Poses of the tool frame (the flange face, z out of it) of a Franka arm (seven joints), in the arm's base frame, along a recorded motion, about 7 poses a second.
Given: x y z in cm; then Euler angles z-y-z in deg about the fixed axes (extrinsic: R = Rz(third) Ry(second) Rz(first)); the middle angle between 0 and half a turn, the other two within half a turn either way.
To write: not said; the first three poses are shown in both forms.
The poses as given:
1: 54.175 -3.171 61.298 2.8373 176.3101 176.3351
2: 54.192 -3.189 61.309 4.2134 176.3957 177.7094
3: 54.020 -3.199 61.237 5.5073 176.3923 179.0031
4: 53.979 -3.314 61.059 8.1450 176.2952 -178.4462
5: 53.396 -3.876 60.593 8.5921 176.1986 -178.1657
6: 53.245 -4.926 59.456 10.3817 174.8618 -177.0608
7: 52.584 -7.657 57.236 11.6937 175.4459 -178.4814
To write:
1: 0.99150 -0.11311 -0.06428 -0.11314 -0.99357 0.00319 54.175 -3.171 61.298
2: 0.99159 -0.11319 -0.06270 -0.11313 -0.99357 0.00462 54.192 -3.189 61.309
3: 0.99159 -0.11324 -0.06263 -0.11309 -0.99357 0.00604 54.020 -3.199 61.237
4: 0.99132 -0.11484 -0.06396 -0.11449 -0.99338 0.00915 53.979 -3.314 61.059
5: 0.99088 -0.11774 -0.06555 -0.11734 -0.99304 0.00990 53.396 -3.876 60.593
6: 0.98763 -0.12973 -0.08809 -0.12881 -0.99154 0.01614 53.245 -4.926 59.456
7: 0.98118 -0.17674 -0.07775 -0.17602 -0.98426 0.01609 52.584 -7.657 57.236
